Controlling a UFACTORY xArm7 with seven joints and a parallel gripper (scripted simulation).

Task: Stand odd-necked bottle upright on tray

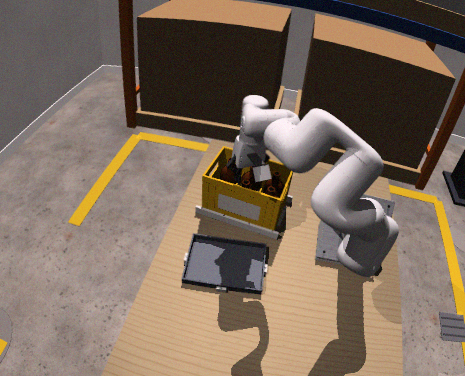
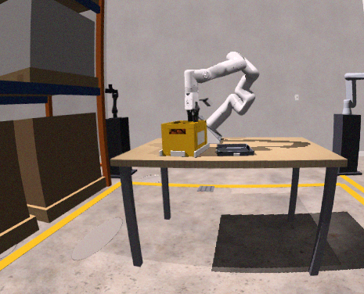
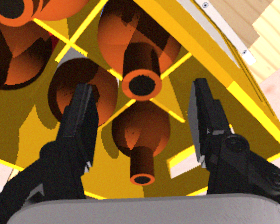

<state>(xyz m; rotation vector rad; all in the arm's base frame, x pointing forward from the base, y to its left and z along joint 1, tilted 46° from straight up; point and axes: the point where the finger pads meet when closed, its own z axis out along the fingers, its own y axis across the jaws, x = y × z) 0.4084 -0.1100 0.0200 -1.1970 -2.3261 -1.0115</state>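
My hand is 10 mm past the yellow crate, 50 mm to the left of it and 110 mm above it. The rest, counted from my hand: dark grey tray: 10 mm ahead, 230 mm to the left, 180 mm below.
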